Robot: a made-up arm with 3 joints. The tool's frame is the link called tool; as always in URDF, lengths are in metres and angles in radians. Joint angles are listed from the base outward.
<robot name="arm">
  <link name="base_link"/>
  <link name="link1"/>
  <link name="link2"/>
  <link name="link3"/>
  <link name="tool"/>
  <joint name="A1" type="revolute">
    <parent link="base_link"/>
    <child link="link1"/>
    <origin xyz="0 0 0.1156" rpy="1.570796 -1.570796 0"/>
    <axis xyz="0 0 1"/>
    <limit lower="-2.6" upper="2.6"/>
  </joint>
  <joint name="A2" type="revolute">
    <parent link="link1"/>
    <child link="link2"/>
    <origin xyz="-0.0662 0.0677 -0.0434" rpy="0 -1.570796 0"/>
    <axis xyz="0 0 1"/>
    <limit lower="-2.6" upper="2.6"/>
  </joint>
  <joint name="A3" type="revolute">
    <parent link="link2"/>
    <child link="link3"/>
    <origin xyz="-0.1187 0.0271 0.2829" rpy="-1.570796 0 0"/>
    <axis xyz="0 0 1"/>
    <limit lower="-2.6" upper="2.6"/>
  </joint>
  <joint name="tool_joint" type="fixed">
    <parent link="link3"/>
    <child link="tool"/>
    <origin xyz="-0.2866 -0.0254 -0.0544" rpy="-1.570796 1.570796 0"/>
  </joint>
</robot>
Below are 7 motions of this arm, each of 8 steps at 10 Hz.
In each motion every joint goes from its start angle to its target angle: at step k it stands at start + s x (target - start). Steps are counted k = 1, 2, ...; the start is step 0. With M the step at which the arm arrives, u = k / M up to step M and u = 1 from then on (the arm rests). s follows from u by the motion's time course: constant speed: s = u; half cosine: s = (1 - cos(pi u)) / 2; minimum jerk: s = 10 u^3 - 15 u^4 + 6 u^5.
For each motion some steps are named. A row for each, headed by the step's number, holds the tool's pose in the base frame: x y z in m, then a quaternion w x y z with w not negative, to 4 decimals.
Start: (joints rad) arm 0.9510 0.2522 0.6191
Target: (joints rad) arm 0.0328 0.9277 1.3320
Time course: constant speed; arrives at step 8
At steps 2, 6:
2: 0.4379 0.3067 -0.2609 0.8719 -0.2872 -0.2422 -0.3142
6: 0.2555 0.1781 -0.4592 0.7983 -0.4617 0.0984 -0.3740

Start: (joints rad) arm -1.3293 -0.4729 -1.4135
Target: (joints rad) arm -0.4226 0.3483 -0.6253
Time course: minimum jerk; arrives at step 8
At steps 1, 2, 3, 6, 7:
1: -0.1012 0.2278 0.2220 0.4996 0.6032 0.5711 -0.2456
2: -0.1126 0.2492 0.2059 0.5600 0.5820 0.5440 -0.2276
3: -0.1287 0.2897 0.1620 0.6677 0.5317 0.4810 -0.2000
6: -0.0460 0.3772 -0.0679 0.9108 0.3003 0.1936 -0.2067
7: -0.0137 0.3782 -0.0975 0.9253 0.2675 0.1520 -0.2216

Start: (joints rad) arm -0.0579 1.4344 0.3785
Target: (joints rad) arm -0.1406 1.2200 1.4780
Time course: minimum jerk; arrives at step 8
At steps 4, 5, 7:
4: 0.1412 0.0821 -0.4952 0.6899 -0.3795 0.3103 -0.5326
5: 0.0629 0.0764 -0.5196 0.6471 -0.4734 0.3696 -0.4696
7: -0.0298 0.0603 -0.5232 0.5818 -0.5745 0.4246 -0.3888

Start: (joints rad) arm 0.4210 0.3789 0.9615
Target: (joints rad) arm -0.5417 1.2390 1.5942
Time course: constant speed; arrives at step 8
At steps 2, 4, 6, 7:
2: 0.1881 0.2111 -0.4784 0.8210 -0.4834 0.0818 -0.2927
4: 0.0411 0.1459 -0.5189 0.7305 -0.5575 0.2568 -0.2992
6: -0.1321 0.0887 -0.5099 0.6008 -0.6224 0.4171 -0.2788
7: -0.2213 0.0652 -0.4829 0.5227 -0.6487 0.4885 -0.2595

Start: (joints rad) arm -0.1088 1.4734 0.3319
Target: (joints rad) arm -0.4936 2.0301 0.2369
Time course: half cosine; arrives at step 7
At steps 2, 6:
2: 0.2271 0.0133 -0.3955 0.6829 -0.1731 0.1735 -0.6881
6: 0.0433 -0.1450 -0.4039 0.4965 -0.2597 0.2245 -0.7973

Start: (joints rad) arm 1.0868 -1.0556 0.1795
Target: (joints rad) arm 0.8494 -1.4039 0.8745
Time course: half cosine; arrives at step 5
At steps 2, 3, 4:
2: 0.1989 0.2110 -0.4833 0.6576 -0.4131 -0.4931 0.3920
3: 0.2057 0.1643 -0.5118 0.5962 -0.4786 -0.5086 0.3960
4: 0.2113 0.1295 -0.5251 0.5402 -0.5217 -0.5262 0.3989

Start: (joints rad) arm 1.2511 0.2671 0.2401
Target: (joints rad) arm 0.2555 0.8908 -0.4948
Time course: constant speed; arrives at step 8
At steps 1, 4, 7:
1: 0.4160 0.4091 0.0204 0.8374 0.0297 -0.5139 -0.1837
4: 0.3605 0.3685 -0.0095 0.8827 0.1615 -0.3687 -0.2425
7: 0.3156 0.2933 -0.0384 0.8688 0.2536 -0.2476 -0.3456

